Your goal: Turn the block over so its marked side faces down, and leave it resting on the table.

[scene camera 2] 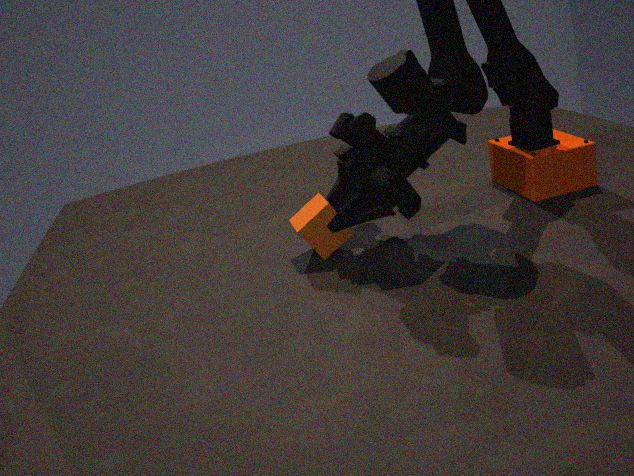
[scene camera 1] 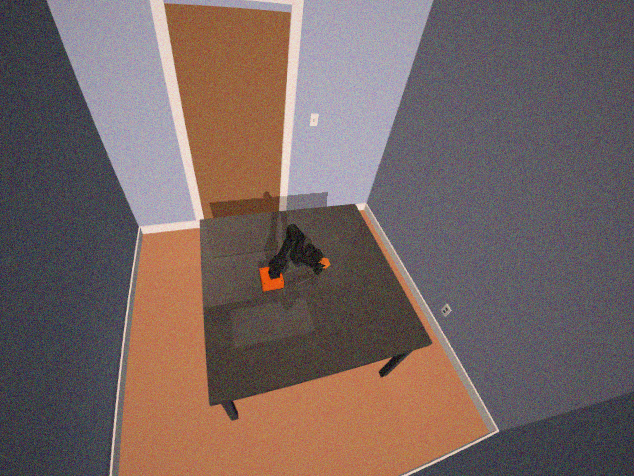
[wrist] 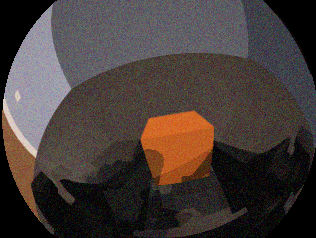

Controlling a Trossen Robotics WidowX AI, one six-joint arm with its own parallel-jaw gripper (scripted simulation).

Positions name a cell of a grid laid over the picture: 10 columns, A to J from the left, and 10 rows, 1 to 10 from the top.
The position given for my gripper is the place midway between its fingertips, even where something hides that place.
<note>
My gripper (scene camera 2: F5) holds an orange block (scene camera 2: E5).
The orange block shows as well in the wrist view (wrist: F7). My gripper also shows in the wrist view (wrist: F7).
</note>
